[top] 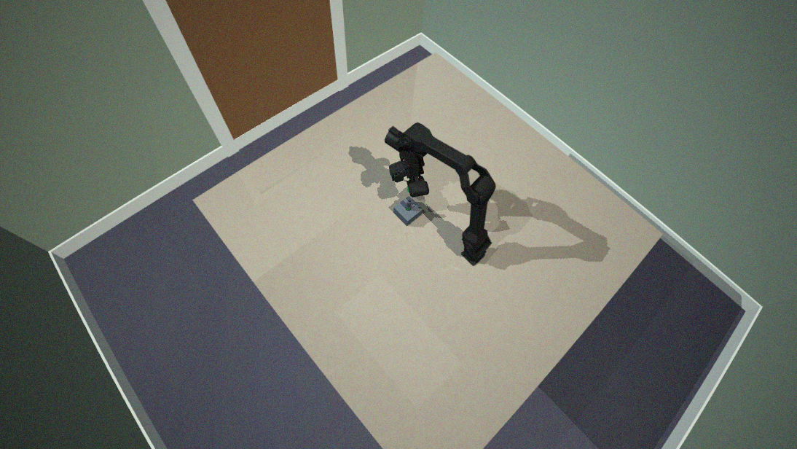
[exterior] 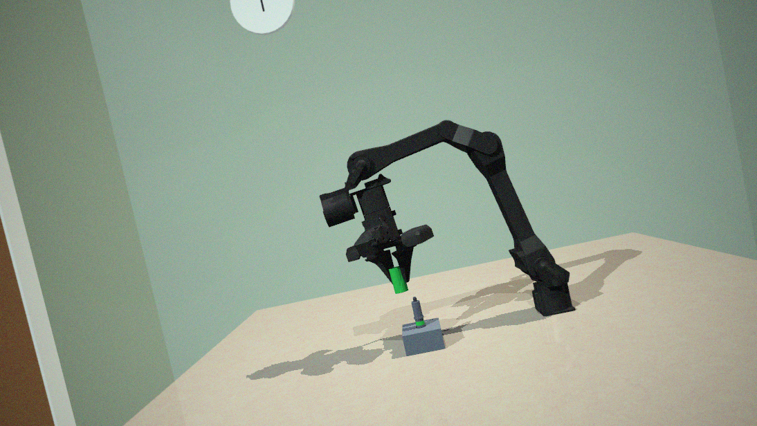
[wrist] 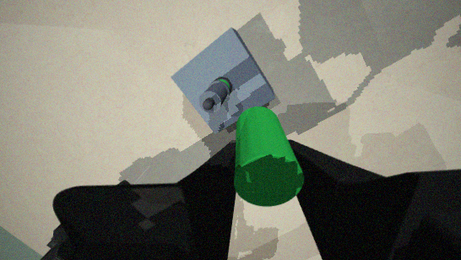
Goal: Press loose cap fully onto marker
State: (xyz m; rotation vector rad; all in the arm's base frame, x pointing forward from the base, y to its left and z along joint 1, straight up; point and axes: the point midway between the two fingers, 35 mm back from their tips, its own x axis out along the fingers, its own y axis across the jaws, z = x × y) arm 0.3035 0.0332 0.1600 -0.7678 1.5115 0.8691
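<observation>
The holder block is 11 cm below my gripper tip, 3 cm to the left of it and 2 cm behind it. Round my gripper tip: green cap (1 cm above).
</observation>
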